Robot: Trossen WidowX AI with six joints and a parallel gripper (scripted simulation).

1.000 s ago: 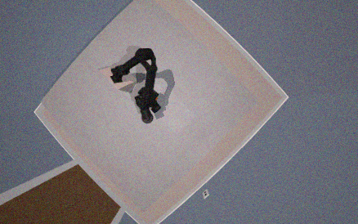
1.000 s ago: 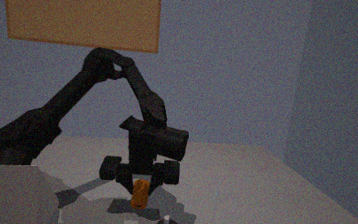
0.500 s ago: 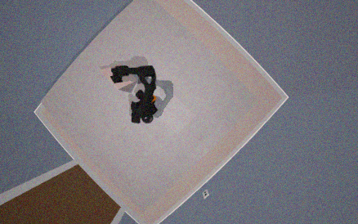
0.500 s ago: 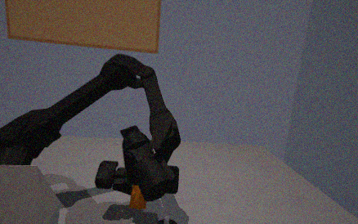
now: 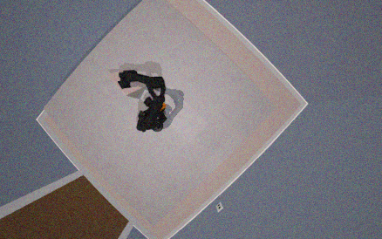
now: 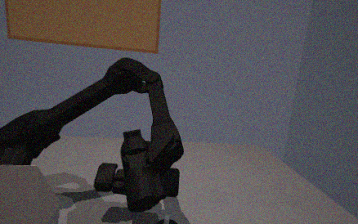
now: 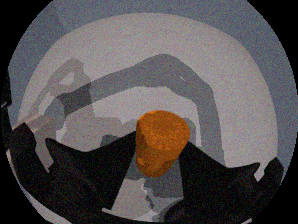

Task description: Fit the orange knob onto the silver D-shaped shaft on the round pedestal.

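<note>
My gripper tip is 10 mm below the orange knob. Also, from my gripper tip: dark round pedestal: 120 mm to the right, 80 mm ahead.
</note>
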